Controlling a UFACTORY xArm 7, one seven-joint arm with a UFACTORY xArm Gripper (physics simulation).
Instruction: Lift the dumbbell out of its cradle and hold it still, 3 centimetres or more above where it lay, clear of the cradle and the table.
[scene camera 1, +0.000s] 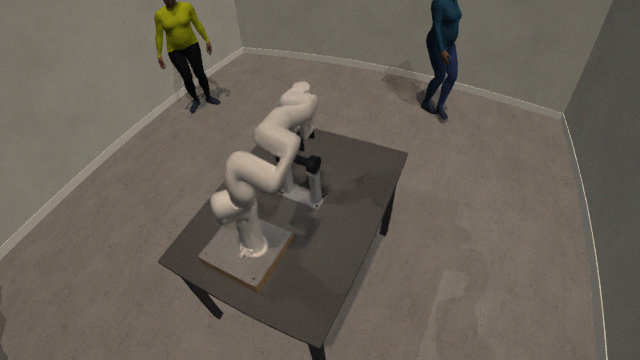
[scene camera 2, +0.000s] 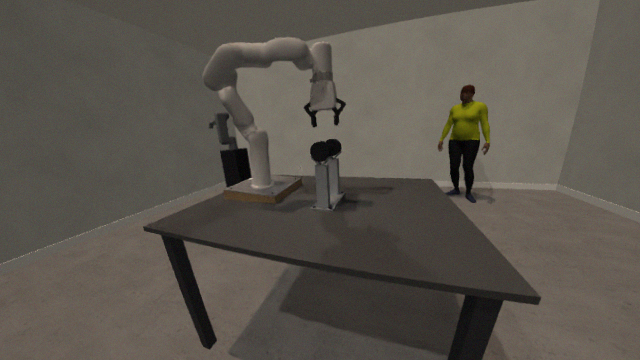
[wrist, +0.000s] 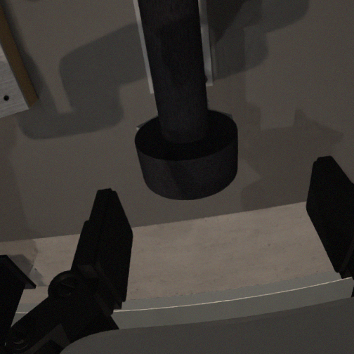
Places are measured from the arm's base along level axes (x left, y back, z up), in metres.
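Pixels of known places: gripper, fingertip midpoint: (scene camera 1: 306, 144) (scene camera 2: 325, 126); arm's base, origin of the base link: (scene camera 1: 254, 246) (scene camera 2: 263, 185).
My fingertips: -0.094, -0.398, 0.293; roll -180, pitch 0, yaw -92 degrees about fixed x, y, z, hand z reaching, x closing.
Observation:
For each thing: its top centre in the pictures, then the offset to it from my fingertips, as dx, dy, dz. Level surfaces: height alone.
- black dumbbell, middle of its top: (scene camera 1: 297, 153) (scene camera 2: 326, 140) +0.045, +0.008, -0.058
- pale grey cradle, middle of its top: (scene camera 2: 327, 153) (scene camera 1: 298, 162) +0.045, +0.008, -0.117
- dark table, its level: dz -0.343
The black dumbbell (scene camera 1: 313, 164) (scene camera 2: 320, 151) (wrist: 189, 175) lies level across the two uprights of the pale grey cradle (scene camera 1: 315, 187) (scene camera 2: 323, 186) (wrist: 208, 67). In scene camera 1 the arm hides part of its far end. My gripper (scene camera 1: 307, 142) (scene camera 2: 325, 124) (wrist: 216, 197) is open and empty, pointing down above the dumbbell, with a gap below the fingertips in scene camera 2. In the wrist view one round head shows ahead of the fingers, sideways between them and nearer the left one, and the handle runs up out of the view.
The cradle stands on the dark table (scene camera 1: 345, 240) (scene camera 2: 400, 250). The arm's base plate (scene camera 1: 225, 255) (scene camera 2: 245, 190) (wrist: 12, 92) is beside it. A person in yellow (scene camera 1: 180, 27) (scene camera 2: 466, 122) and one in blue (scene camera 1: 445, 25) stand beyond the table. A grey device on a black pedestal (scene camera 2: 235, 167) stands behind.

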